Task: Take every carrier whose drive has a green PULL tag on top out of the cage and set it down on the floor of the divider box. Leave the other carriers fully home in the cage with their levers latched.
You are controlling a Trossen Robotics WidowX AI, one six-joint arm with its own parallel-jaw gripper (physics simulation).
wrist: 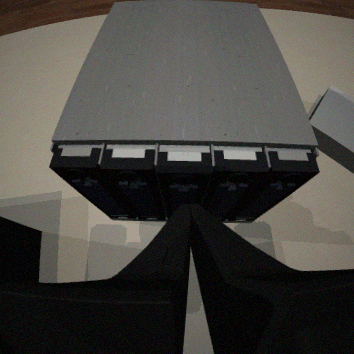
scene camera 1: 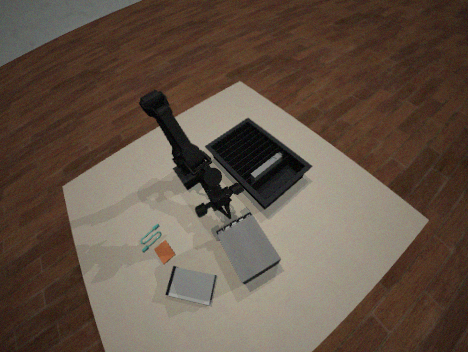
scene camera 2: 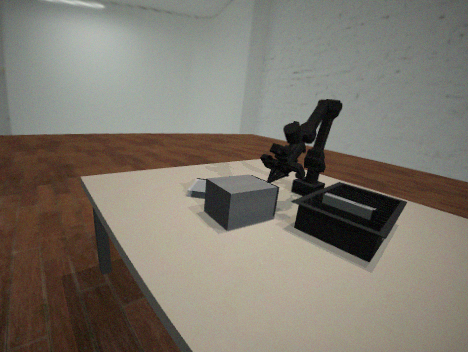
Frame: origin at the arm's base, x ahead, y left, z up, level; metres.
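Where they show: gripper, fingertip midpoint: (wrist: pixel 188 211) (scene camera 1: pixel 230 218) (scene camera 2: pixel 268 182); arm's base, origin of the base link: (scene camera 2: pixel 311 181).
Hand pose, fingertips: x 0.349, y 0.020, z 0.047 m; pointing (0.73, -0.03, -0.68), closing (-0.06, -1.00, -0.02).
Things, the pixels of their top centre, and the offset from my fingertips. "*": a spot on its surface instead.
- grey cage, middle of its top: (wrist: pixel 184 49) (scene camera 2: pixel 243 182) (scene camera 1: pixel 246 244) 0.117 m ahead, 0.009 m right, 0.011 m up
- black divider box, middle of its top: (scene camera 2: pixel 356 201) (scene camera 1: pixel 255 155) 0.181 m back, 0.256 m left, 0.015 m down
- pale grey slab, middle of its top: (scene camera 2: pixel 350 201) (scene camera 1: pixel 267 163) 0.102 m back, 0.262 m left, 0.004 m up
- flat pale grey unit, middle of its top: (scene camera 1: pixel 190 284) (scene camera 2: pixel 204 185) 0.095 m ahead, 0.259 m right, 0.081 m down
- orange square, surface spot: (scene camera 1: pixel 164 252) * 0.078 m back, 0.297 m right, 0.103 m down
- teal cable, middle of its top: (scene camera 1: pixel 150 237) 0.173 m back, 0.324 m right, 0.098 m down
The grey cage (scene camera 1: pixel 250 252) (scene camera 2: pixel 245 202) (wrist: pixel 185 75) stands on the table. In the wrist view, several dark carrier fronts stand side by side in it, each with a pale strip at its top. No green tag can be made out. My gripper (scene camera 1: pixel 230 217) (scene camera 2: pixel 270 181) (wrist: pixel 188 211) is shut and empty. Its fingertips are in front of the middle carrier (wrist: pixel 184 175), overlapping its lower face in the wrist view; contact cannot be told. The black divider box (scene camera 1: pixel 280 142) (scene camera 2: pixel 335 237) holds a pale grey slab (scene camera 1: pixel 267 166) (scene camera 2: pixel 348 206) beside its ribbed part.
A flat pale grey unit (scene camera 1: pixel 191 286) (scene camera 2: pixel 198 188) (wrist: pixel 336 120) with a dark edge lies beside the cage. An orange square (scene camera 1: pixel 164 252) and a teal cable (scene camera 1: pixel 151 238) lie near it on the table. The divider box is on the cage's other side, close to the arm.
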